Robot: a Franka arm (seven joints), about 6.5 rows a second.
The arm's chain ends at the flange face. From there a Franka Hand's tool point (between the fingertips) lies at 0.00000 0.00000 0.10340 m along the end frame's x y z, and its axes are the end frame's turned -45 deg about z.
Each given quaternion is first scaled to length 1.
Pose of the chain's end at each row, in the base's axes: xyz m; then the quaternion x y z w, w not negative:
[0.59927 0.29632 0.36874 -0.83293 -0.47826 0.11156 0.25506]
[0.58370 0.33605 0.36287 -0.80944 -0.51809 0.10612 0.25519]
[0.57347 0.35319 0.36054 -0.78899 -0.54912 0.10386 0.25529]
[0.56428 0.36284 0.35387 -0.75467 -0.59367 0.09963 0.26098]
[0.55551 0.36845 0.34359 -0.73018 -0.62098 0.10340 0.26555]
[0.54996 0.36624 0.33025 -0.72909 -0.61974 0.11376 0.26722]
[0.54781 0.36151 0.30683 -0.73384 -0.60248 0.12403 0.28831]
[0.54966 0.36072 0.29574 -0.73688 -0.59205 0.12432 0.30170]
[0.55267 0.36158 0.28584 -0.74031 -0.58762 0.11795 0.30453]
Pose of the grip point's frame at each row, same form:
[0.55483 0.32922 0.28137 -0.58650 -0.76060 0.00546 0.27834]
[0.53859 0.36740 0.27527 -0.54956 -0.78841 0.00039 0.27638]
[0.52753 0.38305 0.27285 -0.51879 -0.80925 -0.00174 0.27560]
[0.51669 0.39134 0.26661 -0.47003 -0.83728 -0.00783 0.27924]
[0.50579 0.39527 0.25698 -0.43696 -0.85314 -0.00609 0.28491]
[0.49856 0.39195 0.24429 -0.43643 -0.85158 0.00284 0.29041]
[0.49307 0.38981 0.22380 -0.44742 -0.83744 0.00426 0.31383]
[0.49378 0.39147 0.21436 -0.45422 -0.82898 -0.00060 0.32631]
[0.49761 0.39387 0.20450 -0.45908 -0.82619 -0.00757 0.32649]

